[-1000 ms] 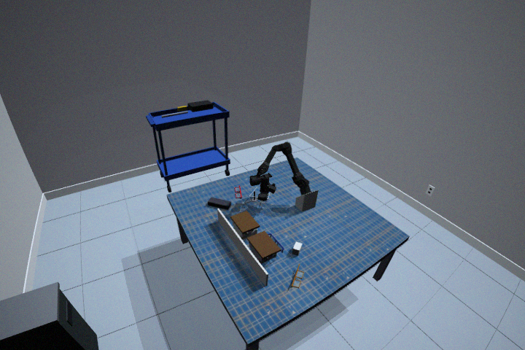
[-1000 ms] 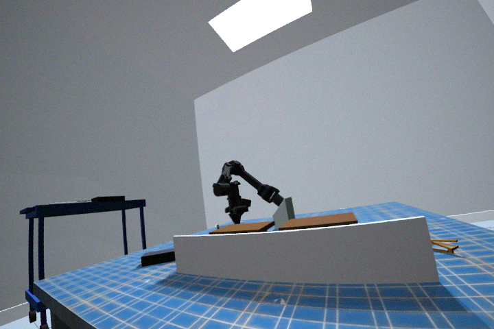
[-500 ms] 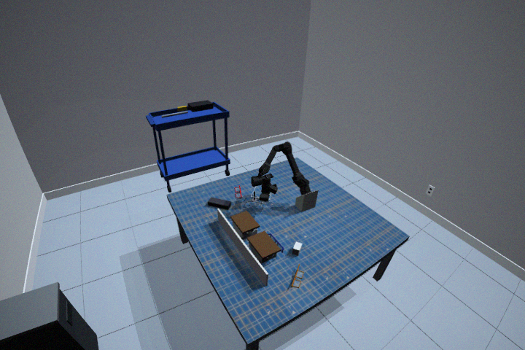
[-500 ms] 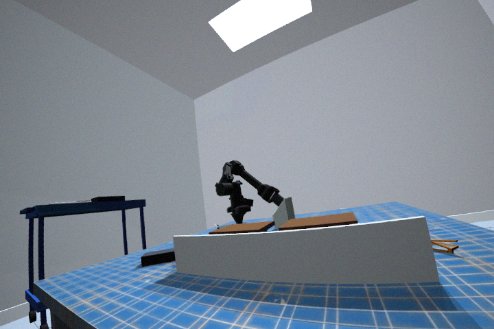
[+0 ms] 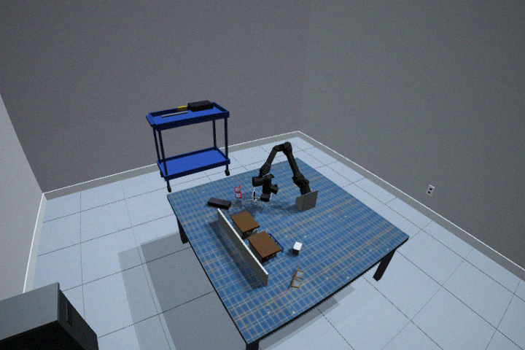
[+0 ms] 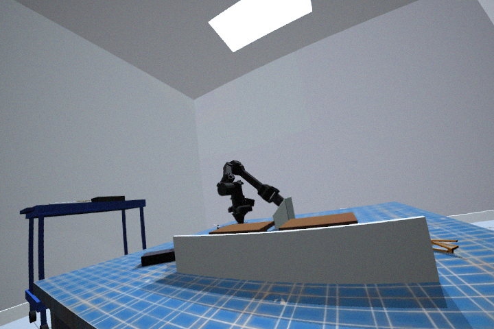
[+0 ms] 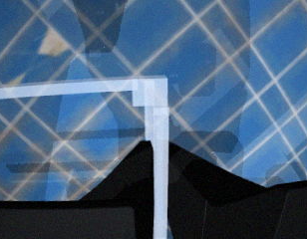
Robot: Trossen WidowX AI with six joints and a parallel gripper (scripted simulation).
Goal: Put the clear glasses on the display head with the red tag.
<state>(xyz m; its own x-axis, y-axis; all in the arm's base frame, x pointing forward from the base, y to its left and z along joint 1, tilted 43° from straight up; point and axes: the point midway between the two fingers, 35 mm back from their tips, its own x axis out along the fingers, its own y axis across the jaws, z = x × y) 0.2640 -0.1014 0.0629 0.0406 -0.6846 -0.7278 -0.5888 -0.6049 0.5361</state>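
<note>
The small post is 120 mm to the right of my gripper tip, 40 mm below it and 40 mm ahead of it. Also, from my gripper tip: black case (300 mm ahead, 160 mm to the right, 40 mm below); then long white panel (330 mm ahead, 300 mm to the left, 10 mm below); then white cube (450 mm to the left, 30 mm below, 20 mm ahead).
</note>
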